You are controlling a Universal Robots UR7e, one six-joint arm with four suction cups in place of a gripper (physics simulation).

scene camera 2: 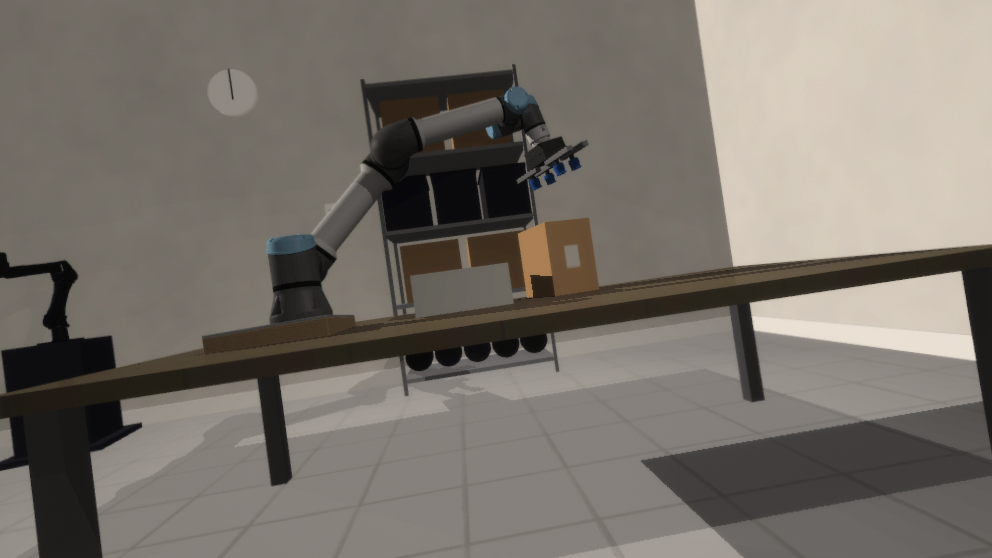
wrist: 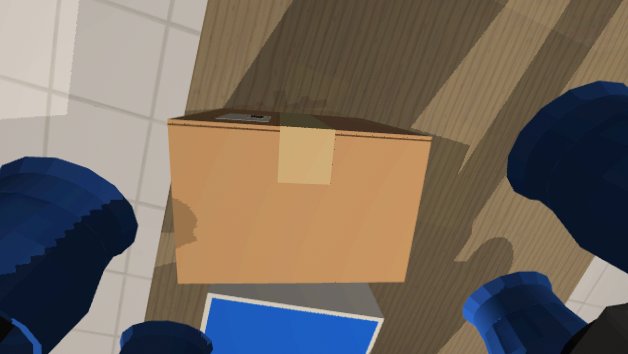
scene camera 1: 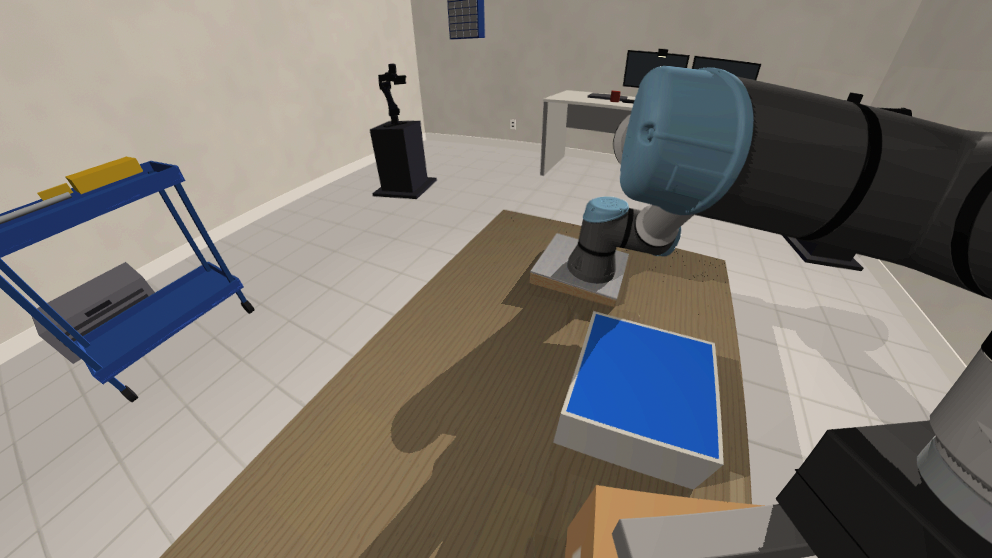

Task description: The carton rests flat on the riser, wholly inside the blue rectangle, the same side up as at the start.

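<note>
The carton [scene camera 1: 645, 499] [scene camera 2: 574, 277] [wrist: 300, 225] is an orange-brown box on the table, beside the riser; scene camera 1 cuts off its lower part. The wrist view shows a broad light face with a short strip of tape and a narrow dark face with a label. The pale grey riser [scene camera 1: 631, 451] [scene camera 2: 461, 288] [wrist: 300, 294] carries the blue rectangle [scene camera 1: 645, 388] [wrist: 290, 330], partly cut off in the wrist view. My gripper [scene camera 2: 554, 173] [wrist: 320, 245] is open, its four blue suction cups tilted and apart above the carton, holding nothing.
The wooden table [scene camera 1: 332, 444] [scene camera 2: 679, 294] carries my arm's base plate [scene camera 1: 554, 256] beyond the riser. A shelf rack [scene camera 2: 437, 77] with boxes stands behind the table. A blue cart [scene camera 1: 166, 305], a black pedestal [scene camera 1: 400, 161] and a desk [scene camera 1: 553, 138] stand on the floor.
</note>
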